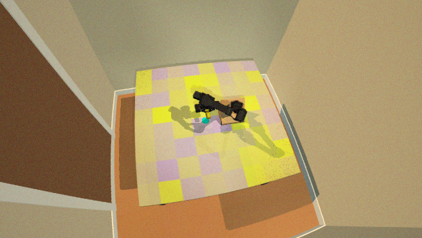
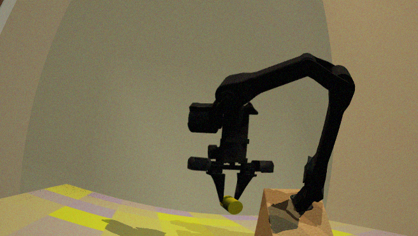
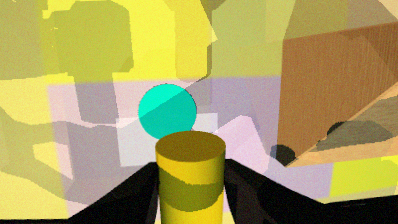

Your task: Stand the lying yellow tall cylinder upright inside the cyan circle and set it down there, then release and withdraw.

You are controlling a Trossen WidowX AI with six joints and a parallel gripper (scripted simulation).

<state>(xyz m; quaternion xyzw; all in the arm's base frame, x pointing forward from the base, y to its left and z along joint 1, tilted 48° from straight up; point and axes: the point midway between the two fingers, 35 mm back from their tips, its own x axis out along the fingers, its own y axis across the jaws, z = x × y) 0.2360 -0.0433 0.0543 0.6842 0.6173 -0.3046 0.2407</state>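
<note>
My gripper tip is now 14 cm above the cyan circle and 1 cm short of it. Also, from my gripper tip: yellow tall cylinder (2 cm to the left).
</note>
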